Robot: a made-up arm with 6 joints.
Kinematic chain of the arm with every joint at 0, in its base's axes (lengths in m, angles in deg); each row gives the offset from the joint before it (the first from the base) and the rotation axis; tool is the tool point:
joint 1: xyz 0 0 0.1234 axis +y
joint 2: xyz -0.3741 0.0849 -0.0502 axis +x
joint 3: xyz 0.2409 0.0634 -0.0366 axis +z
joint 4: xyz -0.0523 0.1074 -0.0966 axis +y
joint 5: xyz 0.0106 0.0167 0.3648 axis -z
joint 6: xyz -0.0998 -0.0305 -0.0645 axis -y
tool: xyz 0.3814 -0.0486 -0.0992
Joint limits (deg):
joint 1: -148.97..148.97
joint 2: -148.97..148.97
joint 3: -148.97..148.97
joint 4: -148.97..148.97
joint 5: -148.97..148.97
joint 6: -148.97..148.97
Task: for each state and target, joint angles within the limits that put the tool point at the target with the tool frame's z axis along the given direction. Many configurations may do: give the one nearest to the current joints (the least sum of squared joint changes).
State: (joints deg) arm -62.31 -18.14 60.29 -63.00 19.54 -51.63
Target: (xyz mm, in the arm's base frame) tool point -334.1 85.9 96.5 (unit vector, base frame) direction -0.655 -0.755 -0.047
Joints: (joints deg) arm -39.76 -6.09 55.57 -66.77 -4.17 5.77
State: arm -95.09 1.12 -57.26 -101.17 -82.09 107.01
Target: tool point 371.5 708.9 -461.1 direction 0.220 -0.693 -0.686
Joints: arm -80.39 5.27 -35.24 -130.01 -81.95 75.34
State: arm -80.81 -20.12 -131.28 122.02 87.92 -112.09
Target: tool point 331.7 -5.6 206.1 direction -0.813 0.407 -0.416
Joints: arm -45.21 -50.09 -116.71 144.32 125.82 -101.34
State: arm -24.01 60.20 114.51 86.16 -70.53 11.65
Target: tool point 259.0 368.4 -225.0 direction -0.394 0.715 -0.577
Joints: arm -79.55 54.79 122.48 100.45 -37.35 -18.60
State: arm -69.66 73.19 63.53 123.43 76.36 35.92
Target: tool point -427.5 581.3 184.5 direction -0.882 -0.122 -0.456
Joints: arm -79.72 104.10 80.13 139.24 57.61 60.18
